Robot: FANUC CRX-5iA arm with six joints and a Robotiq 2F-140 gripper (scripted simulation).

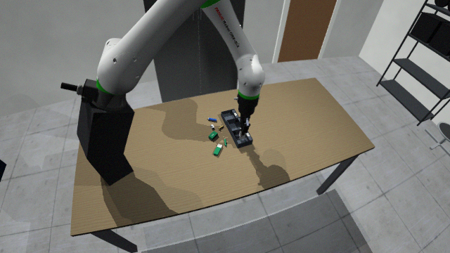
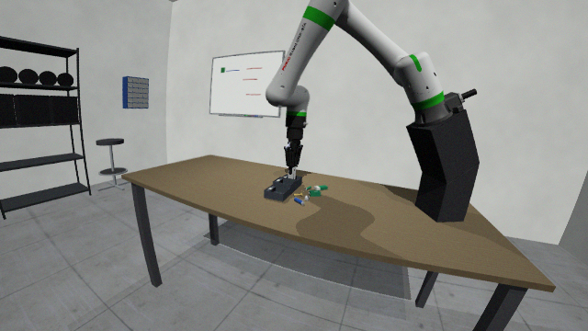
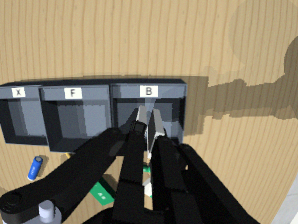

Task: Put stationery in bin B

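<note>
Right now the bin row is 8 cm to the left of my hand, 4 cm below it and 1 cm behind it. Also, from my hand: green stick (9 cm behind, 6 cm below); then yellow piece (11 cm to the left, 9 cm behind, 5 cm below); then green-and-white block (14 cm behind, 5 cm below, 3 cm to the right).
</note>
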